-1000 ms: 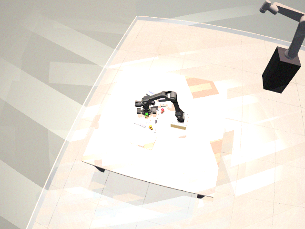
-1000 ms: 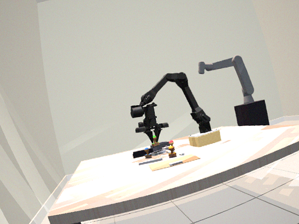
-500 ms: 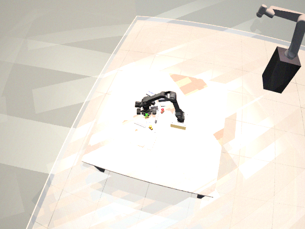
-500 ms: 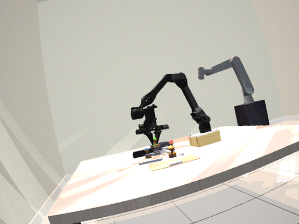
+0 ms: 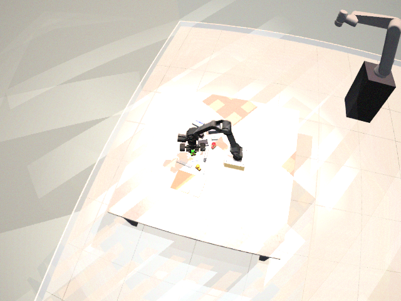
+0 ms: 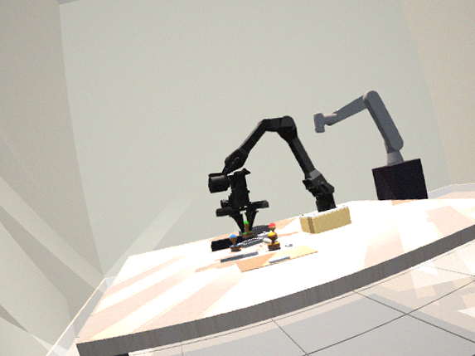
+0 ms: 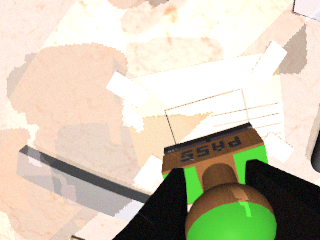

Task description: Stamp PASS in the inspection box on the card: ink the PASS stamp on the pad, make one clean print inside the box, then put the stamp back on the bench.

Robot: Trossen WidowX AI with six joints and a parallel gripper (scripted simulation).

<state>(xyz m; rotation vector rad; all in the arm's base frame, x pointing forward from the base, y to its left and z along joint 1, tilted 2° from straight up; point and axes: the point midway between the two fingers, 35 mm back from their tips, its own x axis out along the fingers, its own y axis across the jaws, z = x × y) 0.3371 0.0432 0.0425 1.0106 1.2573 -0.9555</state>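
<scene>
The white card lies 70 mm below my gripper tip. The rest, counted from my gripper tip: green-knobbed stamp: right at my gripper tip; then grey ruler-like bar: 70 mm to the left, 70 mm below, 60 mm ahead; then blue-knobbed stamp: 90 mm to the right, 50 mm below, 40 mm ahead.
</scene>
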